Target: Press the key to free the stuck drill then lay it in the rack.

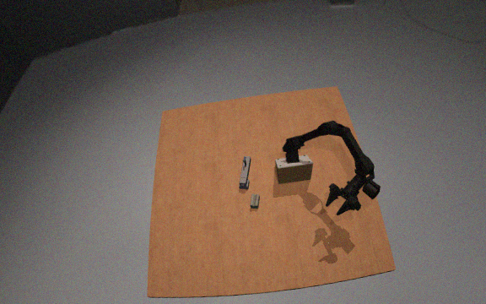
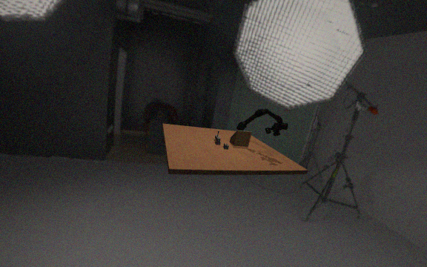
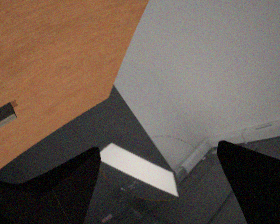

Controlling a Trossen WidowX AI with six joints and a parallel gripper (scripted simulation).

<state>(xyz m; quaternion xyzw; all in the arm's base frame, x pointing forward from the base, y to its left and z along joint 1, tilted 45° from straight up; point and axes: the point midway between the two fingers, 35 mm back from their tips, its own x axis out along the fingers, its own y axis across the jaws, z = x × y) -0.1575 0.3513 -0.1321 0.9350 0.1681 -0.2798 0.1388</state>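
The drill is 40 cm ahead of my gripper tip, 36 cm to the right of it and 23 cm below it. From my gripper tip the other things lie so: grey rack 35 cm ahead, 26 cm below, 20 cm to the right; then holder block 39 cm ahead, 37 cm to the right, 24 cm below.
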